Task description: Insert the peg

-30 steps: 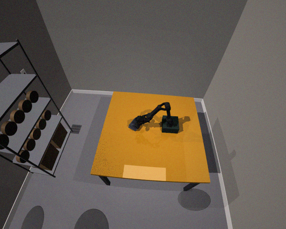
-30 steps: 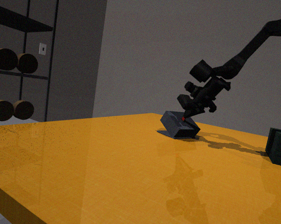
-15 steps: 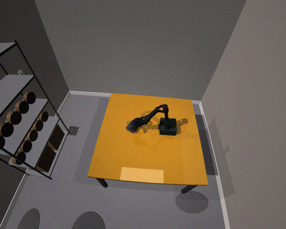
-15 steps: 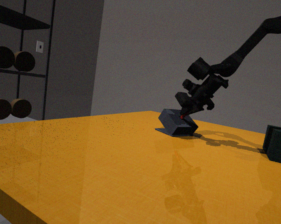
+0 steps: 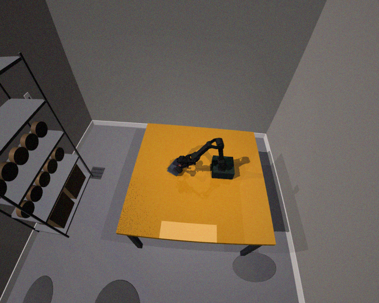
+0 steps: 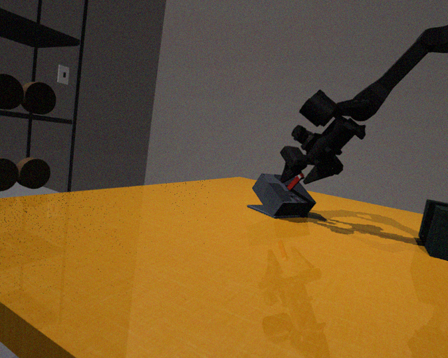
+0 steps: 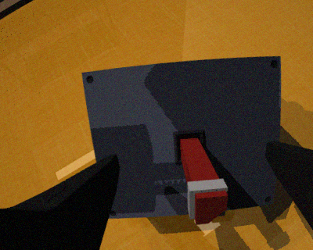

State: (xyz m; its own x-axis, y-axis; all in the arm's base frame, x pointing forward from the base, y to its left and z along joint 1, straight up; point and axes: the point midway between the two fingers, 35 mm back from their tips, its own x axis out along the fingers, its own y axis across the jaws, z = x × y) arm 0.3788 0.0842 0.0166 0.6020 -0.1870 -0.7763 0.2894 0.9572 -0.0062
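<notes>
Right now my gripper tip is 1 cm below the red peg and 1 cm past it. Round my gripper tip: sloped panel (4 cm below, 2 cm ahead, 1 cm to the right).
</notes>
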